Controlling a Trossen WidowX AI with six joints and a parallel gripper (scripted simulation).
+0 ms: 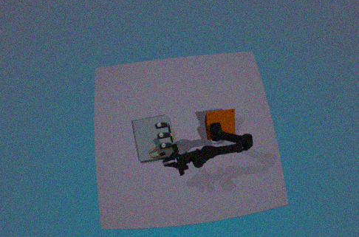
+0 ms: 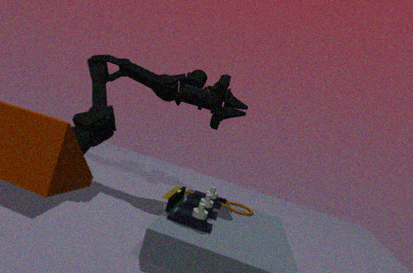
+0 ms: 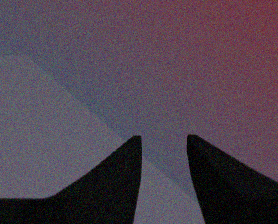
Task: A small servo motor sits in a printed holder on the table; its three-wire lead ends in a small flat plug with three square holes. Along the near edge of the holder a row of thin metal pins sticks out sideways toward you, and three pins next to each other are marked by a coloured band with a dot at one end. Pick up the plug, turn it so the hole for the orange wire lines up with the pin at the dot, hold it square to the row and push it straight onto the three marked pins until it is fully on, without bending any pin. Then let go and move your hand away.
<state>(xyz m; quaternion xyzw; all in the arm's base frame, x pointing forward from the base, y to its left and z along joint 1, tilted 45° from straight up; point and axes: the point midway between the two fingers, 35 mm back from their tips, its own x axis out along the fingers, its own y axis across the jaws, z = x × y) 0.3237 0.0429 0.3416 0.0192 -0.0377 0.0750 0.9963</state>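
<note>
Right now the servo is 27 cm to the right of my gripper tip, 24 cm below it and 1 cm behind it. Round my gripper tip: grey printed holder: 27 cm below, 26 cm to the right, 10 cm ahead.
</note>
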